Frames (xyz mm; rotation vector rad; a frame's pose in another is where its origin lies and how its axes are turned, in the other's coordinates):
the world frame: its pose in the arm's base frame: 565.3 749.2 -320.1 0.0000 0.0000 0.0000
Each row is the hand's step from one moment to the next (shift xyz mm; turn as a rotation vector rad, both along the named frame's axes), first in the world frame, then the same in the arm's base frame.
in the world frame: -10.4 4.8 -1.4 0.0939 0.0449 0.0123
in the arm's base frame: -10.4 4.8 -1.4 0.0939 0.0449 0.0123
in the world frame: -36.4 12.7 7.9 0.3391 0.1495 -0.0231
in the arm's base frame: -36.4 12.7 7.9 0.3391 0.1495 -0.0231
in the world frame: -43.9 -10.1 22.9 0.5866 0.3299 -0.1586
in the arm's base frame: -43.9 -10.1 22.9 0.5866 0.3299 -0.1586
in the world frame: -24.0 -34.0 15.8 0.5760 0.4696 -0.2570
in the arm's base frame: -24.0 -34.0 15.8 0.5760 0.4696 -0.2570
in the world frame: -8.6 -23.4 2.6 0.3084 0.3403 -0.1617
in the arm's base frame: -8.6 -23.4 2.6 0.3084 0.3403 -0.1617
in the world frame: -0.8 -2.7 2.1 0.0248 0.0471 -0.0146
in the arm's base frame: -0.8 -2.7 2.1 0.0248 0.0471 -0.0146
